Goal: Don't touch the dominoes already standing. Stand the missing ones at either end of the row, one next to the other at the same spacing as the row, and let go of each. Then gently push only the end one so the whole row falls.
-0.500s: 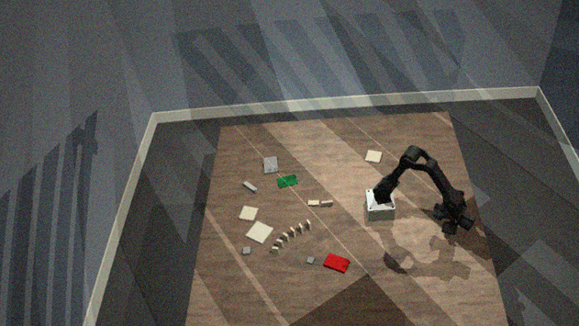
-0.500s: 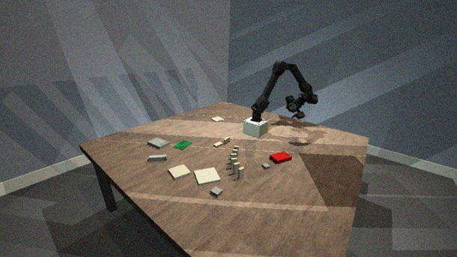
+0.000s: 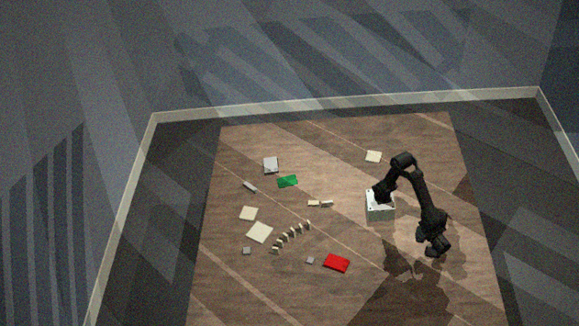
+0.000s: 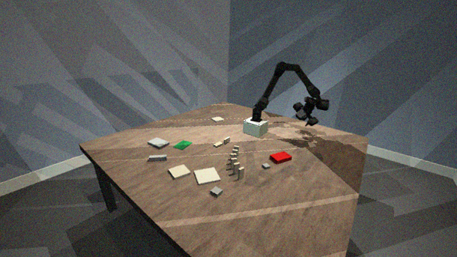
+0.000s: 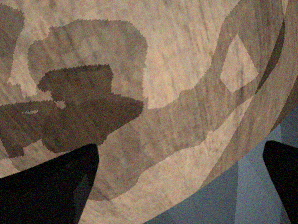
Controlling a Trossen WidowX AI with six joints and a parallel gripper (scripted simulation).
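Now: gripper tip 56 cm short of the grey cube, 8 cm to the left of it and 6 cm above it. The rest, counted from my gripper tip: green tile (58 cm ahead, 56 cm to the right, 7 cm below); then beige tile (59 cm to the right, 12 cm ahead, 6 cm below); then white tile (75 cm ahead, 28 cm to the right, 7 cm below).
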